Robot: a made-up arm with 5 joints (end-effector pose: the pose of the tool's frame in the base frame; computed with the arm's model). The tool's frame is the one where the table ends. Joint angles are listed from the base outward.
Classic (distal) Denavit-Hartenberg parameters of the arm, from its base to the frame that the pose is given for. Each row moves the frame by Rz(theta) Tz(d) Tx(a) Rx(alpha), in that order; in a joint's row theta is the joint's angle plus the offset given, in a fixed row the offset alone. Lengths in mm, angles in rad.
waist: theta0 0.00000  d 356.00  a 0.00  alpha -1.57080
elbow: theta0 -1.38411  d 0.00  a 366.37  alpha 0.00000
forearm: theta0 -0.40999  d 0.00  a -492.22  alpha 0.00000
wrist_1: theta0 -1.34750  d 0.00  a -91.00  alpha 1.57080
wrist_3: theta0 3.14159  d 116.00  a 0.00  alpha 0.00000
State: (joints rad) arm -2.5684 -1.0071 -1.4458 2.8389 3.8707
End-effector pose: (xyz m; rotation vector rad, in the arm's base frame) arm 0.0054 0.0035 0.9040 -2.8653 0.2238 -0.4467
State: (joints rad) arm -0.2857 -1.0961 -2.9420 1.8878 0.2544
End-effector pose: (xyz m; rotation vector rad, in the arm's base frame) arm -0.6571 0.1930 0.9352 1.4275 -0.3951 2.7392
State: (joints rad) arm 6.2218 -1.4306 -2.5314 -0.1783 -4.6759
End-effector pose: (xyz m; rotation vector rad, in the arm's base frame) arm -0.9174 0.0564 0.7075 0.7417 -0.8181 -1.4492
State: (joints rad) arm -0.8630 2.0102 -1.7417 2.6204 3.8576
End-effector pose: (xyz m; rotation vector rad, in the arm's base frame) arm 0.1024 -0.1197 -0.2608 -0.1796 -0.1781 -0.1462
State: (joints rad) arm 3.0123 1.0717 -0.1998 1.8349 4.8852
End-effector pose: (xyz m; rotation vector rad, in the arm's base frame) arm 0.0794 -0.0103 0.1432 -0.2842 0.3862 -1.5011
